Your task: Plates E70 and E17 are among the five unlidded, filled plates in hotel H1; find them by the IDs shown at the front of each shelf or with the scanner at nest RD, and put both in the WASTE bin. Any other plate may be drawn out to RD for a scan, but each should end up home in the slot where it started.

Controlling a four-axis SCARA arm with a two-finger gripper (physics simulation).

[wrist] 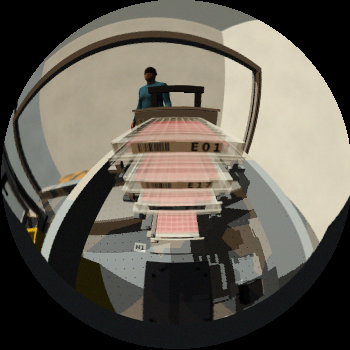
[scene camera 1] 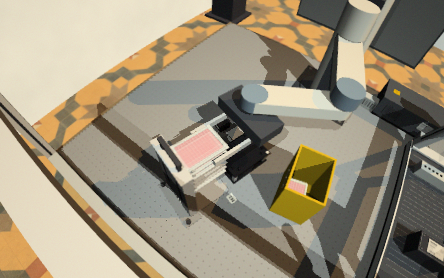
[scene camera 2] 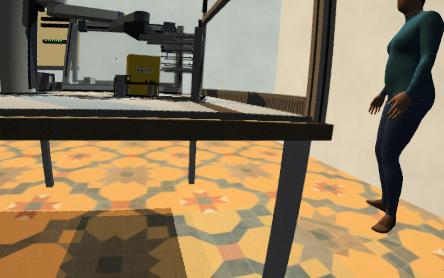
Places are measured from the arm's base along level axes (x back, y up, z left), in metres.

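Where they show: gripper, between the fingertips: (wrist: 176,146) (scene camera 1: 202,148) (scene camera 2: 177,40).
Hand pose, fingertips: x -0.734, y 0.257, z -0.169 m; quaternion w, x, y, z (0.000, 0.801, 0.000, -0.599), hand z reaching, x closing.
After its pixels a point has its place.
Hotel H1 (scene camera 1: 188,196) @[x -0.845, y 0.202, z -0.128 m] (wrist: 175,114) @[x -0.806, y 0.284, z -0.189 m] holds a stack of pink-filled, unlidded plates. The top plate E01 (scene camera 1: 200,148) @[x -0.747, y 0.280, z -0.164 m] (wrist: 180,147) @[x -0.684, y 0.276, z -0.156 m] shows its ID clearly. Plate E17 (wrist: 177,185) @[x -0.684, y 0.248, z -0.155 m] is right below it. Lower plates, including one at the bottom (wrist: 177,223) @[x -0.708, y 0.135, z -0.163 m], have no readable ID. My gripper (scene camera 1: 202,149) @[x -0.734, y 0.257, z -0.169 m] (wrist: 176,146) @[x -0.734, y 0.257, z -0.169 m] reaches into the hotel, its fingers close along both sides of E17 beneath E01, shut on E17; the contact is partly hidden. E17 is level in its slot. The yellow WASTE bin (scene camera 1: 299,210) @[x -0.663, y 0.119, z 0.140 m] (scene camera 2: 143,75) @[x -0.594, y 0.111, z 0.051 m] holds one pink plate (scene camera 1: 298,186) @[x -0.546, y 0.033, z 0.108 m], ID unreadable.
The black nest (scene camera 1: 246,167) @[x -0.616, y 0.073, z -0.077 m] (wrist: 177,290) @[x -0.597, y 0.073, z -0.129 m] sits low in front of the hotel. The H1 label (scene camera 1: 231,198) @[x -0.718, y 0.013, z -0.062 m] (wrist: 140,247) @[x -0.716, y 0.013, z -0.064 m] lies beside the hotel. The bin stands to the nest's right in scene camera 1. A person (scene camera 2: 411,65) (wrist: 152,95) stands beyond the table frame.
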